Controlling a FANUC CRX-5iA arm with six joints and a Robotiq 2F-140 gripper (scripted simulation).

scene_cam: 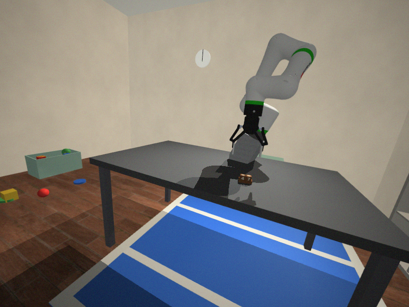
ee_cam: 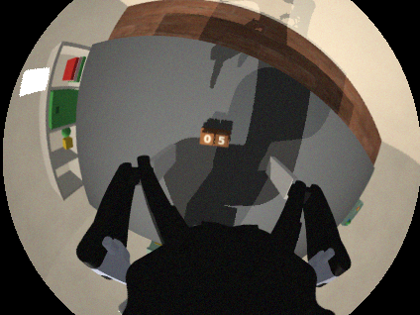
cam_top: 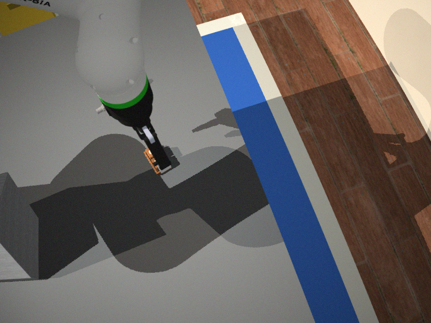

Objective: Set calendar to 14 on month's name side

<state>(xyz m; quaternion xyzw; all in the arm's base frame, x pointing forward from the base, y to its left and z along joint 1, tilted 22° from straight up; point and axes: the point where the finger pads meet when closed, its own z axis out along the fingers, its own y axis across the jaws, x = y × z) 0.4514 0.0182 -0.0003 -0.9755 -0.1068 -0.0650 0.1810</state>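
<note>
The brown date cube lies 14 cm below my hand. The rest, counted from my hand: brown tray 16 cm below, 2 cm to the left.
</note>
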